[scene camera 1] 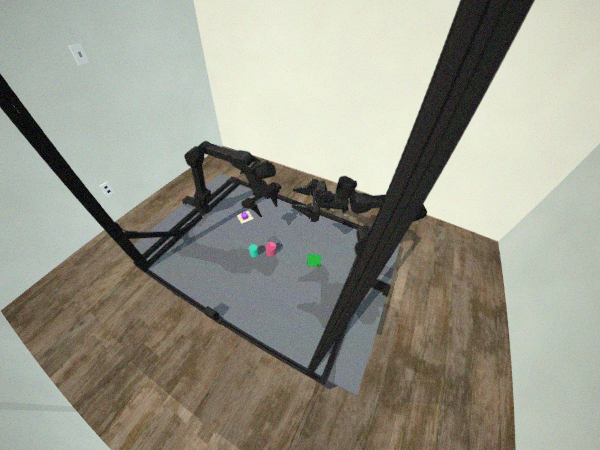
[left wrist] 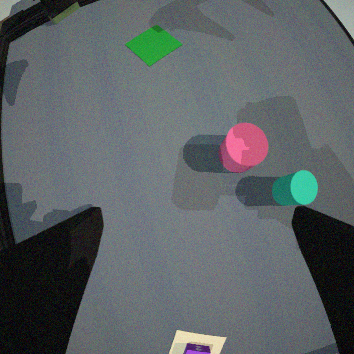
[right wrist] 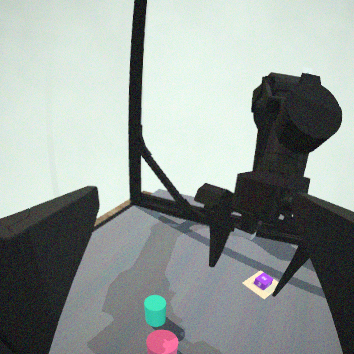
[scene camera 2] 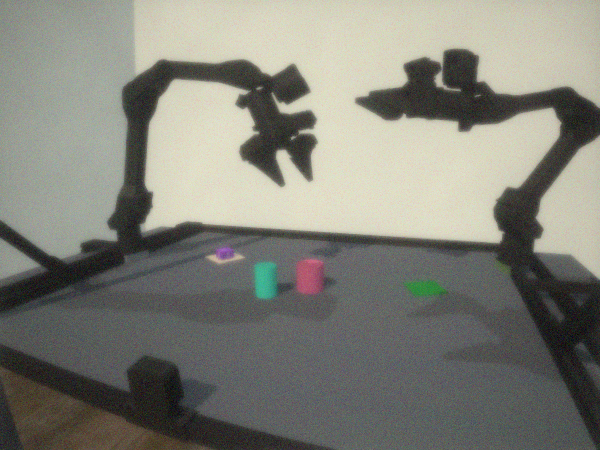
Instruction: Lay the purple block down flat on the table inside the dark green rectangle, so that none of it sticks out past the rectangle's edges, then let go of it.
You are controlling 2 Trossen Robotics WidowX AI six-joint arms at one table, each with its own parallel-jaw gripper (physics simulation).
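Places are measured from the left arm's base along level axes (x up, y back, z right), in millimetres.
Where they show: left gripper, fingertip midpoint: (scene camera 1: 269, 211) (left wrist: 202, 217) (right wrist: 241, 280) (scene camera 2: 297, 183); right gripper, fingertip midpoint: (scene camera 1: 292, 197) (right wrist: 201, 200) (scene camera 2: 361, 97); left arm's base, origin of the base link: (scene camera 1: 204, 210) (right wrist: 247, 226) (scene camera 2: 130, 250); right arm's base, origin of the base link: (left wrist: 59, 4) (scene camera 2: 515, 261).
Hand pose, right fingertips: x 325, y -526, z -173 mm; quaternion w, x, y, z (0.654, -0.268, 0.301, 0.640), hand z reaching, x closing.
Observation:
Each offset is from my right fingertips to the centre of the thing. "*": to the spot under its first point.
The purple block @(dz +31, dx -334, dy +339 mm) (scene camera 1: 244, 215) (scene camera 2: 225, 253) (left wrist: 197, 349) (right wrist: 263, 281) sits on a cream square @(* dz +44, dx -346, dy +308 mm) (scene camera 1: 246, 221) (scene camera 2: 215, 258) (left wrist: 215, 341) (right wrist: 251, 283) at the left of the table; the left wrist view cuts it off at the bottom. The green rectangle @(* dz -35, dx -342, dy -123 mm) (scene camera 1: 314, 260) (scene camera 2: 425, 288) (left wrist: 152, 46) lies bare, right of the middle in both scene views. My left gripper (scene camera 1: 268, 210) (scene camera 2: 297, 182) (left wrist: 202, 217) (right wrist: 241, 280) is open and empty, well above the table. My right gripper (scene camera 1: 294, 198) is open and empty, high up and pointing sideways.
A teal cylinder @(dz +148, dx -317, dy +107 mm) (scene camera 1: 254, 251) (scene camera 2: 266, 280) (left wrist: 296, 188) (right wrist: 155, 310) and a pink cylinder @(dz +81, dx -319, dy +58 mm) (scene camera 1: 271, 249) (scene camera 2: 310, 276) (left wrist: 245, 146) (right wrist: 162, 343) stand between the block and the green rectangle. An olive-green patch (scene camera 2: 504, 267) (left wrist: 66, 13) shows partly near the right arm's base.

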